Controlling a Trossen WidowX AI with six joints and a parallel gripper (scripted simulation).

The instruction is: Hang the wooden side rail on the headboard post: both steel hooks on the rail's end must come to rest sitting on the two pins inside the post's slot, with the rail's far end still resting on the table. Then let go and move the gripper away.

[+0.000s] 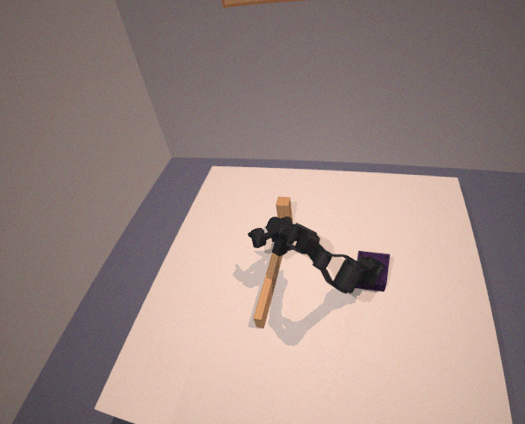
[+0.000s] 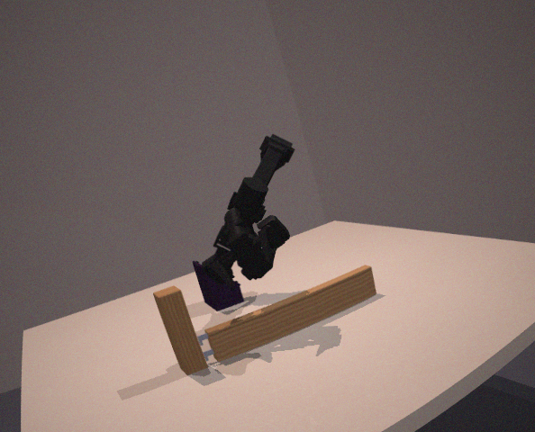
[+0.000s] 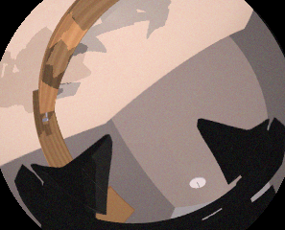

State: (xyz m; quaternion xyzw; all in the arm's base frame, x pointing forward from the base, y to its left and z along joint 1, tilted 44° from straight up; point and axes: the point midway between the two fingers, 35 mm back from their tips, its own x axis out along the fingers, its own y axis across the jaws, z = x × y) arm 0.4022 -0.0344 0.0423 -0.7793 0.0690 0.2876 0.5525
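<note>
My gripper tip is 5 cm past the headboard post, 16 cm to the left of it and 9 cm above it.
</note>
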